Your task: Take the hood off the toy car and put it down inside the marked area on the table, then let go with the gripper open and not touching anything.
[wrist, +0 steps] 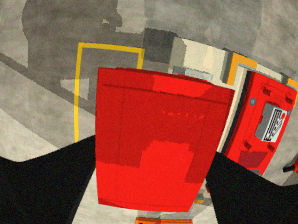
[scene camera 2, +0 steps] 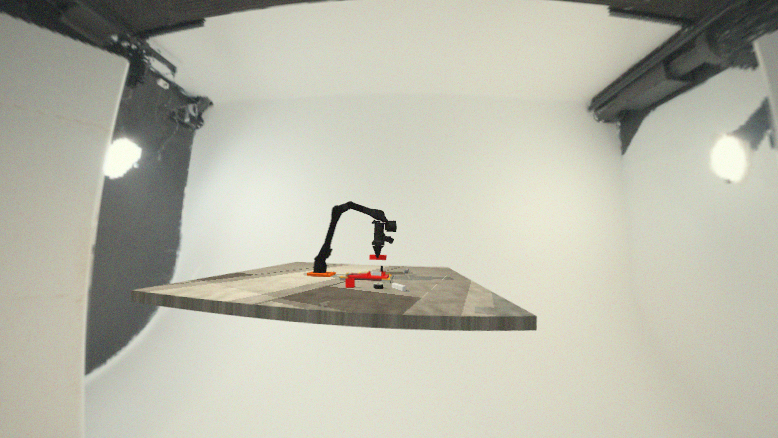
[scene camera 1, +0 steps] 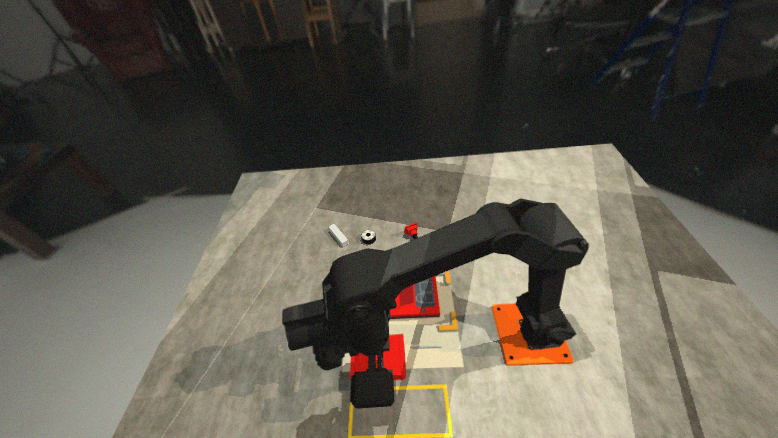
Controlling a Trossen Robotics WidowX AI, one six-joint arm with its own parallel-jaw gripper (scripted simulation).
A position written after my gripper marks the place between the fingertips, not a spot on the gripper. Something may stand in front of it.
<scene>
My gripper (scene camera 1: 378, 358) carries a red hood (scene camera 1: 394, 359).
The red hood is seen too in the wrist view (wrist: 157, 134). My gripper shows as well in the wrist view (wrist: 154, 148).
</scene>
